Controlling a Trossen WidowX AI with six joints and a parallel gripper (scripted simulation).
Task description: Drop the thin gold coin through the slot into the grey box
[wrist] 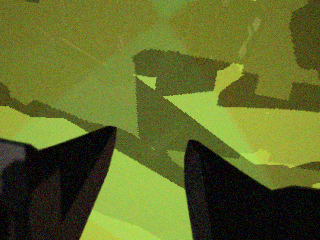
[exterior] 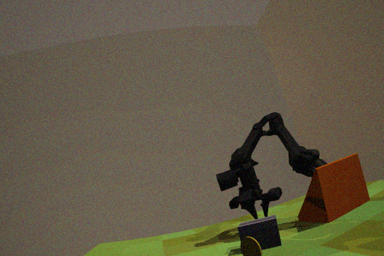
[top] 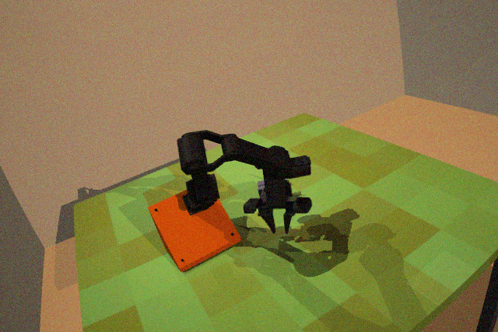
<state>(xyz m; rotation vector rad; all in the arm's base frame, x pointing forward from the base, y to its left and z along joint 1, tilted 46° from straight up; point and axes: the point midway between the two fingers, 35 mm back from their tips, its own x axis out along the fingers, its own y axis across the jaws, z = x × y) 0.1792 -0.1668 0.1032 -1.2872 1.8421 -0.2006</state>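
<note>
My gripper tip is now 300 mm to the right of the gold coin, 170 mm short of it and 10 mm above it.
</note>
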